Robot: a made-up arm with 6 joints. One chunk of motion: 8 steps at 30 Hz.
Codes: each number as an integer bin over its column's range. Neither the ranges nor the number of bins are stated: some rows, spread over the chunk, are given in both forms.
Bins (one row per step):
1: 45 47 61 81 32 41
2: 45 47 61 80 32 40
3: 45 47 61 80 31 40
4: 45 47 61 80 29 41
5: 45 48 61 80 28 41
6: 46 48 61 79 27 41
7: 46 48 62 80 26 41
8: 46 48 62 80 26 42
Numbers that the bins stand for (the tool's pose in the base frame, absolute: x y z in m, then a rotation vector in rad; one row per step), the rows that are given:
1: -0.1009 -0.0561 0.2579 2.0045 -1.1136 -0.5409
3: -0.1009 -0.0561 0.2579 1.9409 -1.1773 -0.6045
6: -0.0785 -0.0336 0.2579 1.8773 -1.4318 -0.5409
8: -0.0785 -0.0336 0.2803 1.9409 -1.4955 -0.4773
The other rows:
2: -0.1009 -0.0561 0.2579 1.9409 -1.1136 -0.6045
4: -0.1009 -0.0561 0.2579 1.9409 -1.3045 -0.5409
5: -0.1009 -0.0336 0.2579 1.9409 -1.3682 -0.5409
7: -0.0785 -0.0336 0.2803 1.9409 -1.4955 -0.5409

